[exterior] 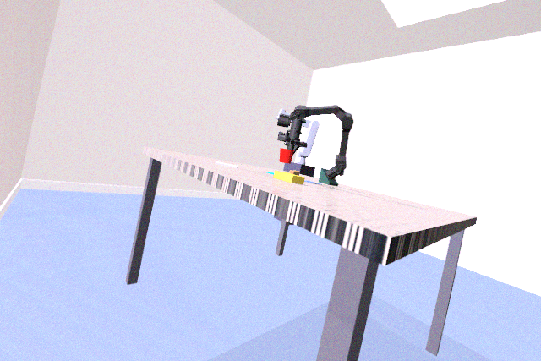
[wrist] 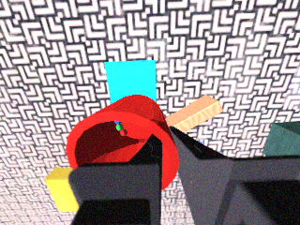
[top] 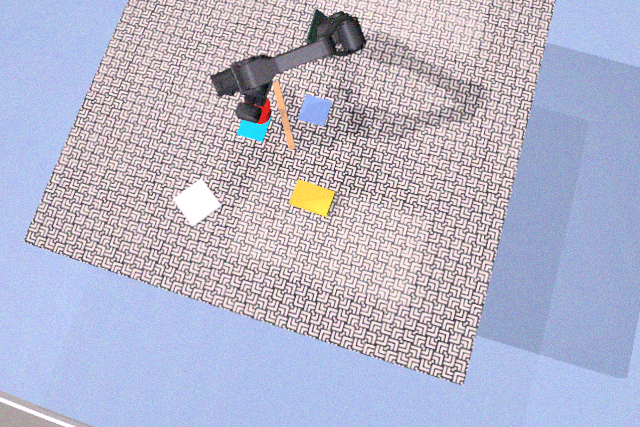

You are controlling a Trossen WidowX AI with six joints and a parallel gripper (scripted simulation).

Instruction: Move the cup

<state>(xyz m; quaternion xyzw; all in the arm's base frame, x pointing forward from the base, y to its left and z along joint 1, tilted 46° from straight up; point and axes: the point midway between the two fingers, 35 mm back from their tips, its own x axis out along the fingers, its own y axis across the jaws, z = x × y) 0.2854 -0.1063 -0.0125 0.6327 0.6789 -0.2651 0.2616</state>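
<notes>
My gripper tip is now 40 mm short of the cyan pad, 20 mm to the left of it and 110 mm above it. Also, from my gripper tip: pale blue pad (60 mm behind, 130 mm to the left, 110 mm below); then thin wooden bar (10 mm behind, 50 mm to the left, 100 mm below); then red cup (30 mm ahead).
</notes>
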